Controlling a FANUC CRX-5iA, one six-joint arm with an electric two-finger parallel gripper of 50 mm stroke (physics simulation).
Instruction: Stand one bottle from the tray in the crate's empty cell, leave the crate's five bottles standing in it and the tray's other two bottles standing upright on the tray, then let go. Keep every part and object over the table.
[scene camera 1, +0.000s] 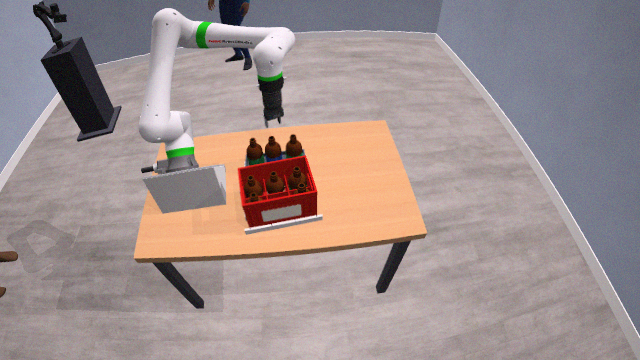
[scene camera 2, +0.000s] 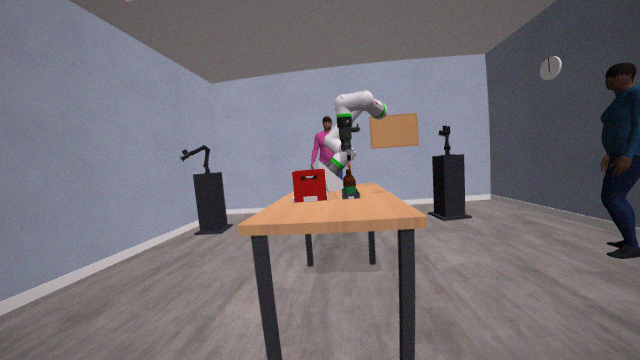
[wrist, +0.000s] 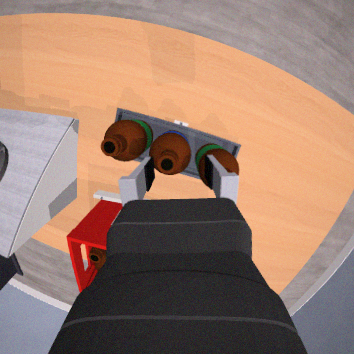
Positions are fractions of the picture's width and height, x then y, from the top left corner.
Note:
I see my gripper (wrist: 0.50, 0.47), a green-labelled bottle (wrist: 0.35, 0.40) and a green-labelled bottle (wrist: 0.64, 0.45).

